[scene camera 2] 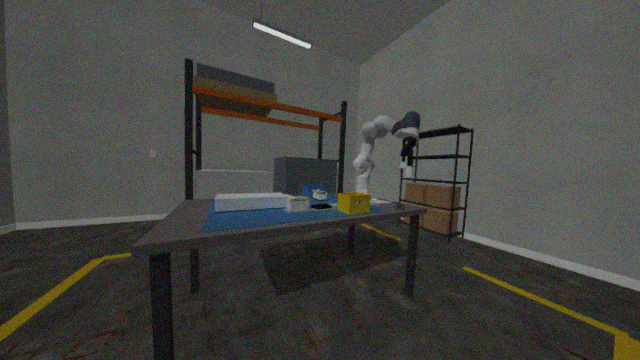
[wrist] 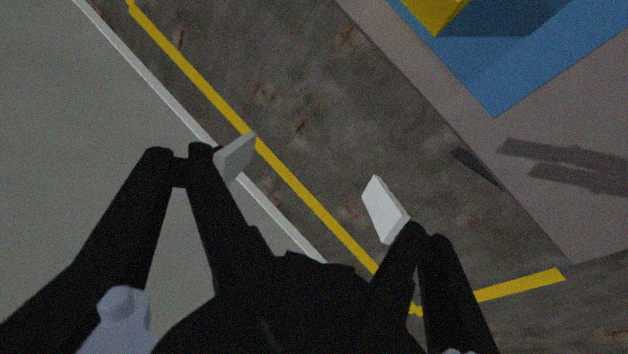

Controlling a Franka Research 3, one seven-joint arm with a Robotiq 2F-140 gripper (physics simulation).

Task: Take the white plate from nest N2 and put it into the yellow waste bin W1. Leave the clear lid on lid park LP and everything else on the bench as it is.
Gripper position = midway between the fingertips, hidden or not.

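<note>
My gripper [wrist: 313, 167] is visible. A long white box [scene camera 2: 243, 201] is present too; in the wrist view the box is out of frame.
</note>
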